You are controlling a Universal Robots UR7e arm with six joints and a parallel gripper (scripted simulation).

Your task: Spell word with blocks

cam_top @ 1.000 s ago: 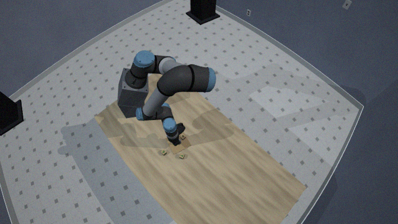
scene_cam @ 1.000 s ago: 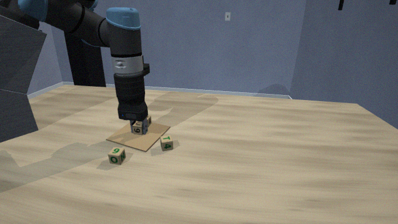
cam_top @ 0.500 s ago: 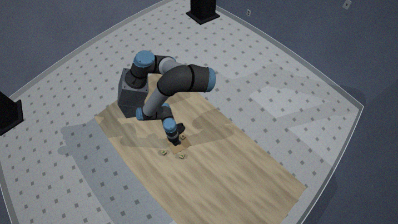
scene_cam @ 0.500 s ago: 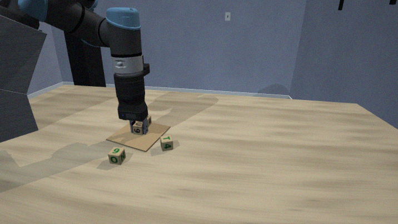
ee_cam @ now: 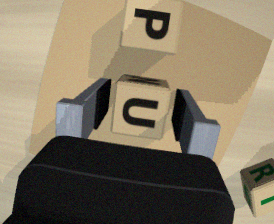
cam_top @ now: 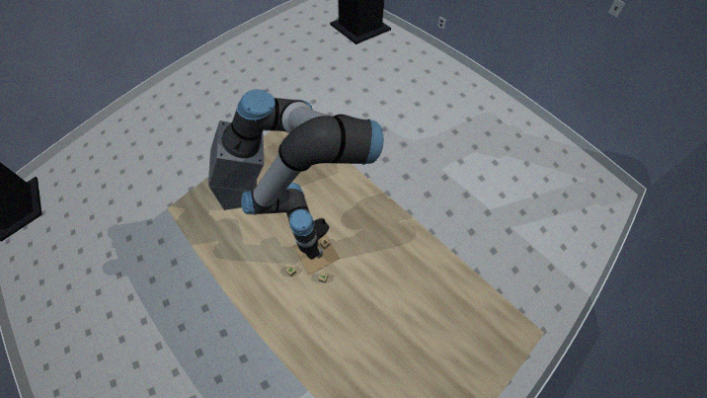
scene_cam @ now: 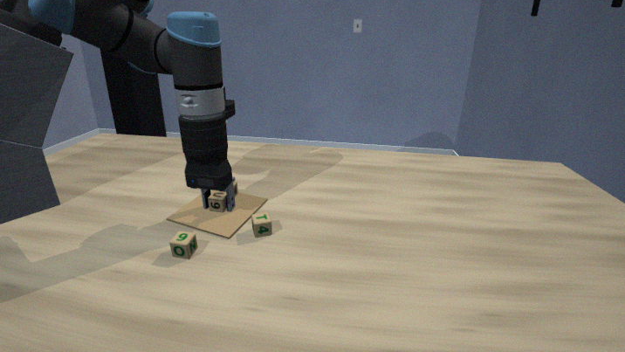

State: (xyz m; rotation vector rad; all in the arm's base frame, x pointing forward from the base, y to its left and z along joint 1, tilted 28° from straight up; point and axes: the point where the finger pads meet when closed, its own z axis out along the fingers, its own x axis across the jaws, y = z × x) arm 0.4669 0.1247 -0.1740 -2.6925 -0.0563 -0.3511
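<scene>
My gripper is now right at the U block. From my hand the other things lie so: tan mat 20 mm below; P block 10 mm behind, 50 mm to the left; T block 110 mm ahead, 40 mm to the right, 10 mm below.
</scene>
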